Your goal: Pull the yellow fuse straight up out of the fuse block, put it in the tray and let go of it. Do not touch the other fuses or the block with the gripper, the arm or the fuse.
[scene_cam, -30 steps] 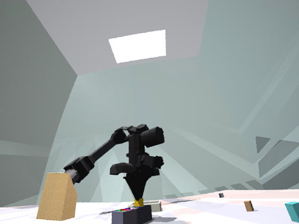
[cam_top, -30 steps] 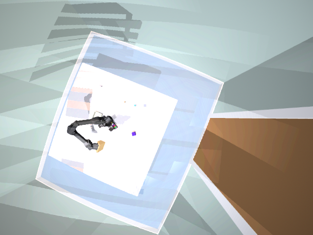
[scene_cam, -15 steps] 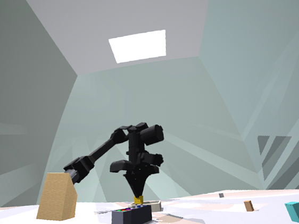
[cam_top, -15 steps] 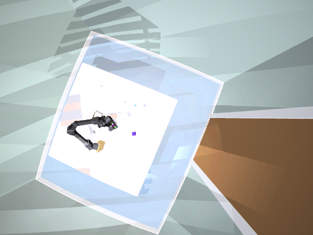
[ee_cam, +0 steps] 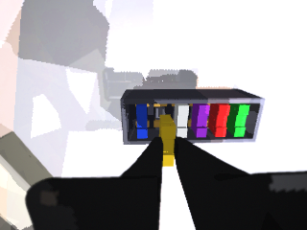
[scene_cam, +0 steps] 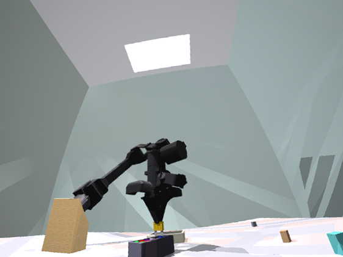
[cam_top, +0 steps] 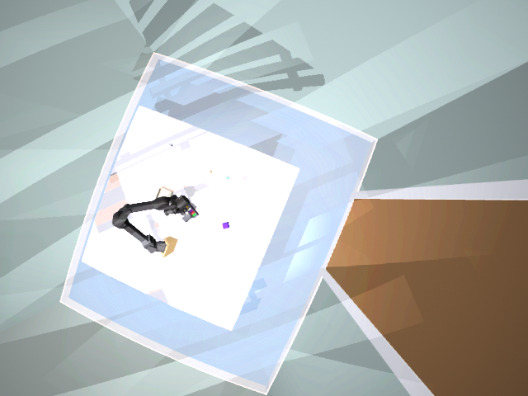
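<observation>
Right now the blue fuse is 5 cm below my gripper tip, 2 cm to the left of it and 1 cm ahead of it. The rest, counted from my gripper tip: purple cube: 29 cm to the right, 5 cm below, 1 cm behind; then yellow fuse: 1 cm below; then beige tray: 20 cm to the left, 7 cm below, 2 cm behind.
</observation>
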